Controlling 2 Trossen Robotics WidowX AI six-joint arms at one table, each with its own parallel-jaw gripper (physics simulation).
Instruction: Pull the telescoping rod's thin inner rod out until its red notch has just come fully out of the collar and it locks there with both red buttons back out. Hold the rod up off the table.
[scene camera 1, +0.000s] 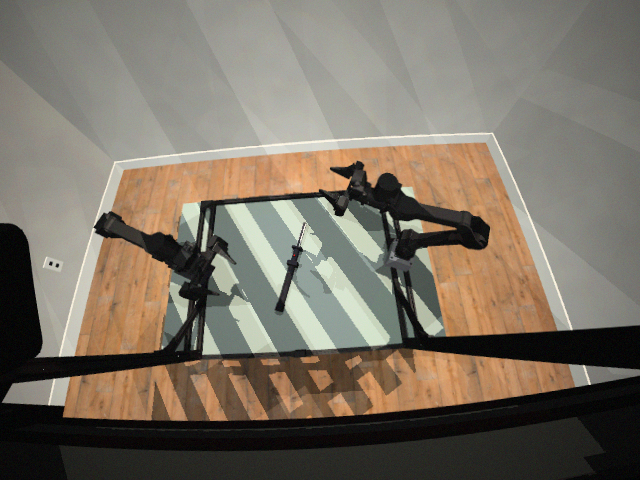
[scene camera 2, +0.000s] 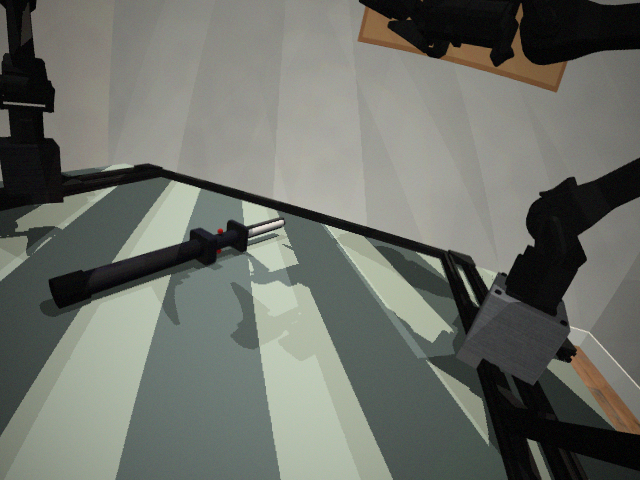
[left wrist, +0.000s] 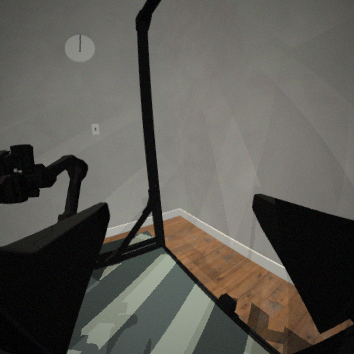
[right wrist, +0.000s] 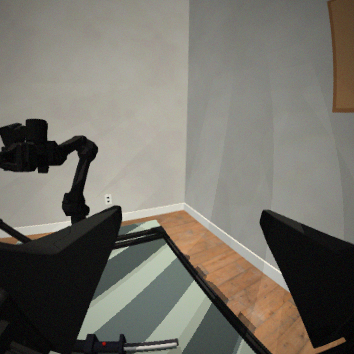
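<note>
The telescoping rod lies on the table, its dark outer tube pointing toward the front. Its thin silvery inner rod sticks a short way out of the collar's far end. Red buttons show between the two flanges. A red notch cannot be made out. My left gripper is open and empty, left of the rod. My right gripper is open and empty, high and to the right of the rod's inner end.
A black frame borders the striped table. A black upright post rises at a table corner. The right arm's grey base block sits on the right side rail. A brown board hangs on the wall.
</note>
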